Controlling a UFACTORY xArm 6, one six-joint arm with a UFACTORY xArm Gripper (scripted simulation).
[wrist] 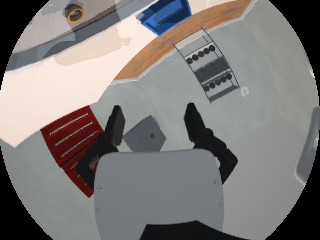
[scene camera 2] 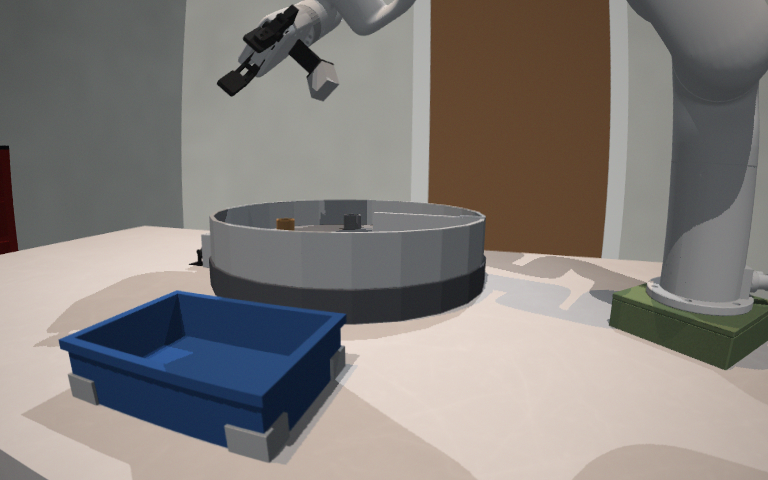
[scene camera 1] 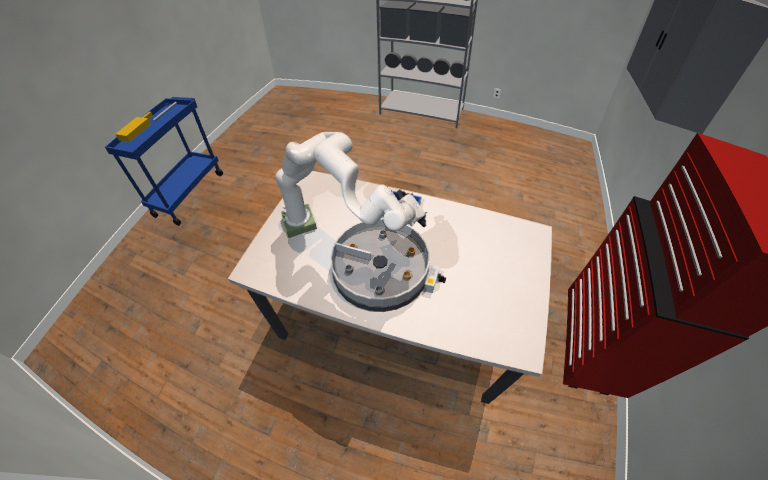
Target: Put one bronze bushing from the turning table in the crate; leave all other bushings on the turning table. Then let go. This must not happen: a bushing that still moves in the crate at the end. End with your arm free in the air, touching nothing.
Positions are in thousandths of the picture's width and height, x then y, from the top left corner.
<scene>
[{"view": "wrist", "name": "my gripper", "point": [483,465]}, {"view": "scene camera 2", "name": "my gripper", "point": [308,143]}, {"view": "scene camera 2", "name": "blue crate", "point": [314,711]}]
</scene>
